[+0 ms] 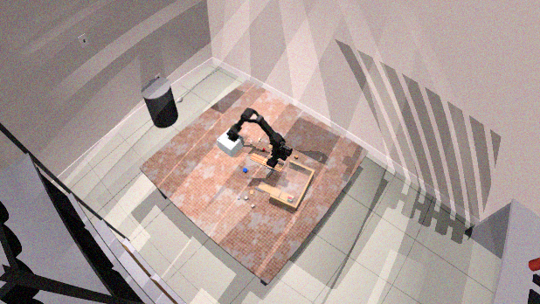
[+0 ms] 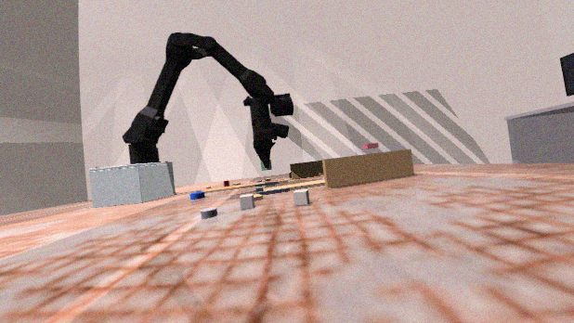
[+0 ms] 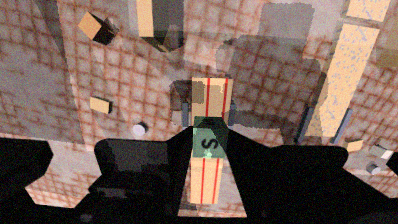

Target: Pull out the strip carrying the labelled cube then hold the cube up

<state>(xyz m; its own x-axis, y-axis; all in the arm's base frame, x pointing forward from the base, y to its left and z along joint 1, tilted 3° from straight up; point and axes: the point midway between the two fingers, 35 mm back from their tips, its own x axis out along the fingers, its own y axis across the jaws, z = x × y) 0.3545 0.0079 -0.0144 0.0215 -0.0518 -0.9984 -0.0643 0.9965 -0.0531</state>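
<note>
Now: gripper tip 14 cm past the red cube, 7 cm to the right of it and 4 cm above it. From my gripper tip the other things lie so: speckled tan strip: 19 cm to the right, 6 cm ahead, 5 cm below.
</note>
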